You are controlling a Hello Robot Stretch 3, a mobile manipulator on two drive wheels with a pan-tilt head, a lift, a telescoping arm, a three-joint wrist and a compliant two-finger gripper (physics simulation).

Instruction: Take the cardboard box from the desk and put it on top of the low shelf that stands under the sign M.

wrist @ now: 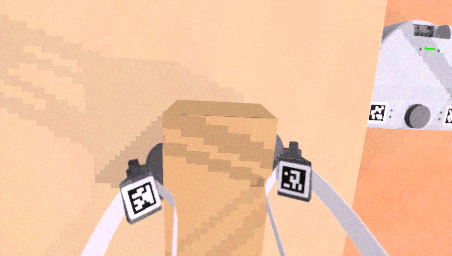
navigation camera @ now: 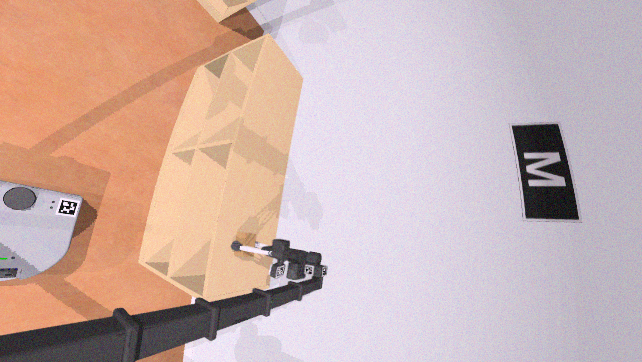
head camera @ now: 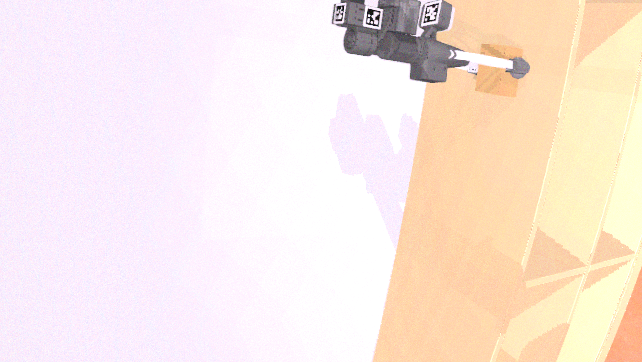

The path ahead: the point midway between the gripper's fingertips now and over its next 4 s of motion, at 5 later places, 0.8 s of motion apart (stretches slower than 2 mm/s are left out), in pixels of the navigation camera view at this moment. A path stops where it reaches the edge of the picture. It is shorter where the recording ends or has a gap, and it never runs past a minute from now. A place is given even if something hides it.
My gripper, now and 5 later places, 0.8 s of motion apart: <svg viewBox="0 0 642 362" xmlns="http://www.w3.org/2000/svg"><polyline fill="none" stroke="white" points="239,243 239,243 240,244 246,245 262,249 279,252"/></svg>
